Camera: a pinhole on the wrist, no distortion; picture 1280 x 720 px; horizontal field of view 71.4 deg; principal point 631.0 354.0 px. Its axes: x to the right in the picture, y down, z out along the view. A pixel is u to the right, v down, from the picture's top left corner.
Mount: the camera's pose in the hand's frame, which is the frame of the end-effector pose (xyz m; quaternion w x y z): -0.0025 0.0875 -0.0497 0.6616 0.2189 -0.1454 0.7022
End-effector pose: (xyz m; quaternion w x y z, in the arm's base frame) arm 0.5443 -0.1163 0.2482 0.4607 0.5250 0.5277 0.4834
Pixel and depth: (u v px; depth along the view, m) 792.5 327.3 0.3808
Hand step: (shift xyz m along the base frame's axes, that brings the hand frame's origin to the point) 0.3045 0.0596 -0.0723
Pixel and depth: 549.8 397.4 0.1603
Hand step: 0.0806 0.0109 -0.0136
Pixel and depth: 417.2 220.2 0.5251
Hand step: 0.2978 0.1537 -0.3059
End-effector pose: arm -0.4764 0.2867 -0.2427 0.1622 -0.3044 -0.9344 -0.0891
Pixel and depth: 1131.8 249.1 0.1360
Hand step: 0.0061 0.1124 -0.0817
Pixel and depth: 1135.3 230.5 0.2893
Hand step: -0.0658 0.1810 -0.2294
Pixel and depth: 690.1 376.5 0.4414
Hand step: -0.1773 0.0268 -0.3168
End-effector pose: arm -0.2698 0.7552 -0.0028 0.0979 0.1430 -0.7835 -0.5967
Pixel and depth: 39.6 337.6 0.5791
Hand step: -0.1067 0.0722 -0.5813
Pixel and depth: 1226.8 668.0 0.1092
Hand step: -0.0089 0.1098 0.0681
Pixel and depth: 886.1 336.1 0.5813
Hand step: -0.2340 0.4462 -0.1971
